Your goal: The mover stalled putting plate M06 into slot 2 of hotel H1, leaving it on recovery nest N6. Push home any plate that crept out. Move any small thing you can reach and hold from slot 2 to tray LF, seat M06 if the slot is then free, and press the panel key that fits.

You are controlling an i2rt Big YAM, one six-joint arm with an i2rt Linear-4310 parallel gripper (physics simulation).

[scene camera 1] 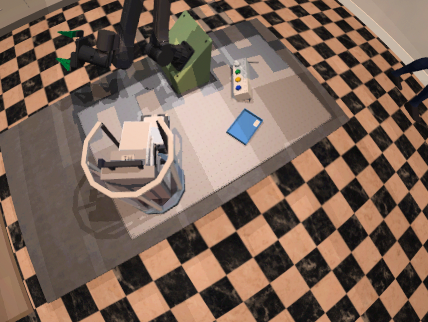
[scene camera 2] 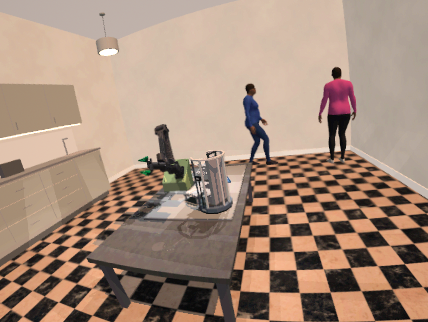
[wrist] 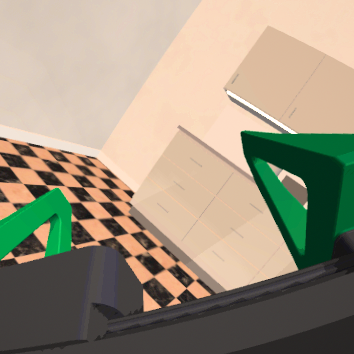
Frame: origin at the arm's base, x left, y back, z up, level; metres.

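Seen in the pictures: gripper, fingertip midpoint: (scene camera 1: 57, 45) (scene camera 2: 138, 166) (wrist: 149, 170); arm's base at its link origin: (scene camera 1: 182, 56) (scene camera 2: 179, 172).
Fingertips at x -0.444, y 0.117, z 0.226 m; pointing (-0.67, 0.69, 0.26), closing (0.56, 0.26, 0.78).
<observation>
Offsets run from my fingertips to a thing's top centre. "pt": to the spot under its first point. Level surfaces: height alone.
My gripper (scene camera 1: 60, 47) (scene camera 2: 141, 166) (wrist: 149, 170) has green fingers, wide open with nothing between them. It is raised beyond the table's edge, away from the round caged hotel {dx +0.058, dy -0.526, dz +0.036 m} (scene camera 1: 132, 193) (scene camera 2: 217, 180). The hotel stands upright on the pale board. In scene camera 1 a pale block {dx +0.086, dy -0.484, dz -0.041 m} (scene camera 1: 136, 134) and a dark handle {pt dx +0.037, dy -0.563, dz +0.036 m} (scene camera 1: 121, 163) show inside its top ring. The slots, any small thing in slot 2, plate M06 and nest N6 cannot be made out. A blue tray {dx +0.536, dy -0.512, dz -0.359 m} (scene camera 1: 243, 127) with a small pale label lies flat. The panel {dx +0.667, dy -0.300, dz -0.293 m} (scene camera 1: 245, 91) has green, yellow and blue keys in a row.
The arm's green angled mount (scene camera 1: 200, 65) (scene camera 2: 175, 181) stands between the hotel and the panel, at the board's back. The grey table {dz -0.389 m} (scene camera 1: 37, 240) (scene camera 2: 170, 252) extends past the board. Two people stand on the floor beyond it. Cabinets (scene camera 2: 45, 210) (wrist: 200, 210) line a wall.
</observation>
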